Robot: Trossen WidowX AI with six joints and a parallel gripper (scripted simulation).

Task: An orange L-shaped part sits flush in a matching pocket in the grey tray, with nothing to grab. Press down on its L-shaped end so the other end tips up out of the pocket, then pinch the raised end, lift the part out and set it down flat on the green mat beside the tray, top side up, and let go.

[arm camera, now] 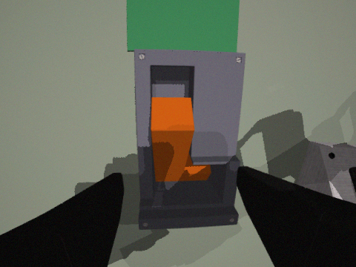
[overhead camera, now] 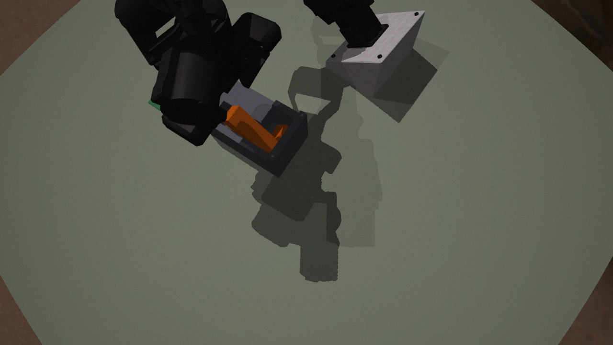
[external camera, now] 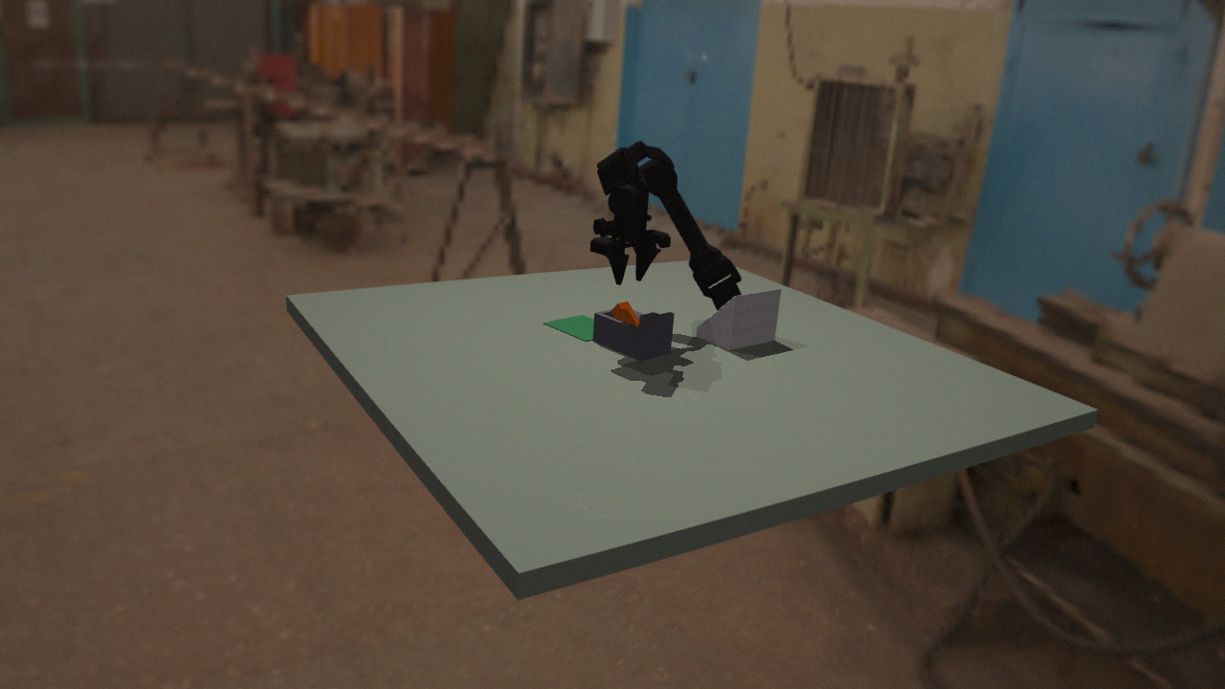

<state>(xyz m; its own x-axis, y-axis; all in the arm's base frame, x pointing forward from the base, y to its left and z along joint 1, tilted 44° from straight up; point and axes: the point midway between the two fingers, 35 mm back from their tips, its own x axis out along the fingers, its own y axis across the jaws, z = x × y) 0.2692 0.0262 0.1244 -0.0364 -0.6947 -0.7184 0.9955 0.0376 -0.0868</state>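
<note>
Right now my gripper tip is 10 cm above the orange L-shaped part, 3 cm to the right of it and 2 cm past it. Also, from my gripper tip: green mat 16 cm below, 15 cm to the right, 1 cm behind.
</note>
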